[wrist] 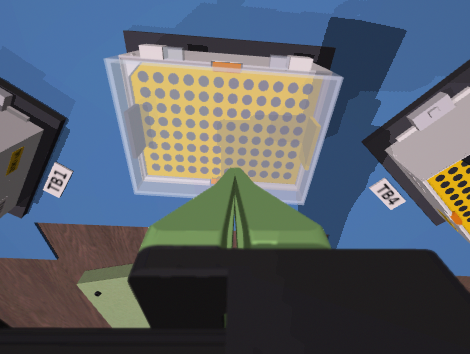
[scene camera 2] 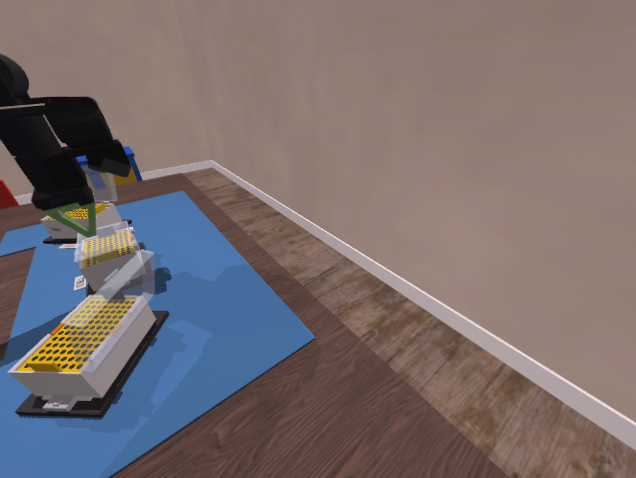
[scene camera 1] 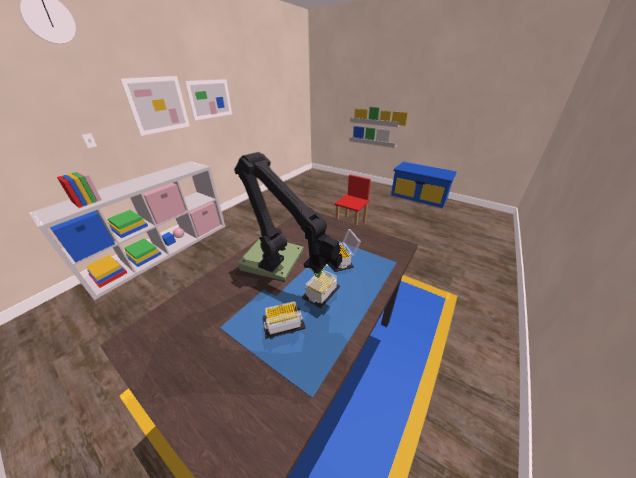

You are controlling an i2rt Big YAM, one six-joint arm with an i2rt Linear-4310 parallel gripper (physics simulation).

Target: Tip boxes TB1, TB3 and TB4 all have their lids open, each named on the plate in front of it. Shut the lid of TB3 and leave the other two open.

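Places are measured from the arm's base along level axes (x right, y up, z back), in metres.
Where they show: gripper, fingertip midpoint: (wrist: 234,176) (scene camera 2: 91,235) (scene camera 1: 317,277); arm's base, link origin: (scene camera 1: 271,262).
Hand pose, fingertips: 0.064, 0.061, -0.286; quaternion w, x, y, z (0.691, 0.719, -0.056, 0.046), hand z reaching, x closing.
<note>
Things, the pixels of their centre, and the offset from my fingertips, as dx, dy, dz. "*": a spot on its surface instead. Level surfaces: height alone.
- TB3's name plate, surface spot: (scene camera 2: 79,282) * -0.020, -0.090, +0.053
- raised clear lid, surface spot: (scene camera 2: 128,277) * +0.266, +0.049, -0.002
- blue mat, surface height: dy -0.092
- dark wooden table, surface height: dy -0.095
- TB4, surface spot: (wrist: 387,194) * +0.154, -0.090, +0.104
The middle box, TB3 (scene camera 1: 321,288) (scene camera 2: 110,272) (wrist: 225,125), has its clear lid down over its yellow rack; I cannot tell if it is fully seated. My gripper (scene camera 1: 318,272) (scene camera 2: 93,233) (wrist: 234,176) is shut and empty. Its tips are over the lid's edge on the arm's side; contact is unclear. TB3's name plate (scene camera 2: 79,282) is hidden in the wrist view. TB1 (scene camera 1: 344,263) (scene camera 2: 55,229) (wrist: 17,140) has its lid (scene camera 1: 351,241) standing open. TB4 (scene camera 1: 283,324) (scene camera 2: 123,349) (wrist: 430,135) shows an open rack and a raised clear lid (scene camera 2: 128,277) in scene camera 2.
The boxes stand on a blue mat (scene camera 1: 313,359) (scene camera 2: 231,308) on the dark wooden table (scene camera 1: 205,385). The arm's green base (scene camera 1: 290,254) (wrist: 112,300) is beside the mat. Name plates TB1 (wrist: 58,180) and TB4 (wrist: 387,194) lie on the mat.
</note>
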